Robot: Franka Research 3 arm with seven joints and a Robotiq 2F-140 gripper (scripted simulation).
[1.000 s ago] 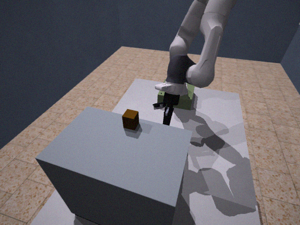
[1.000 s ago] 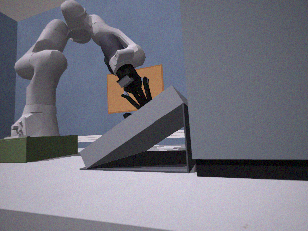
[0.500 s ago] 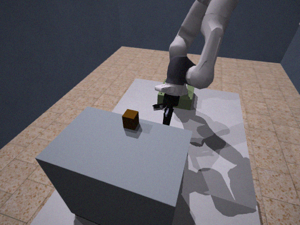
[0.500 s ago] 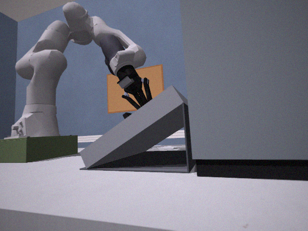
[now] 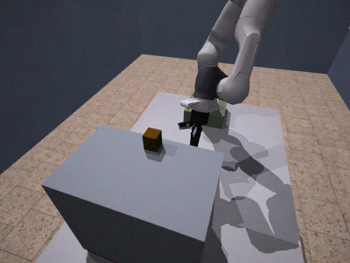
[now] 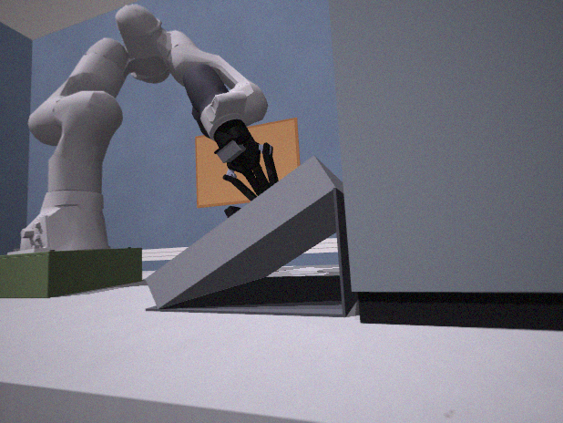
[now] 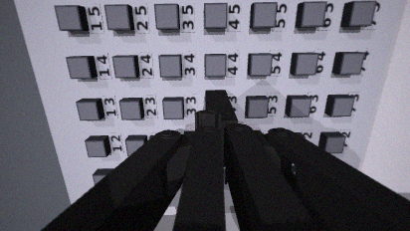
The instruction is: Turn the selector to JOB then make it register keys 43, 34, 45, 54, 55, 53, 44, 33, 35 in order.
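Now: the key 43 2 cm ahead of my hand and 3 cm below it. Also, from my hand: key 53: 1 cm behind, 5 cm below; key 33: 5 cm ahead, 2 cm below; key 44: 2 cm ahead, 3 cm to the right, 3 cm below.
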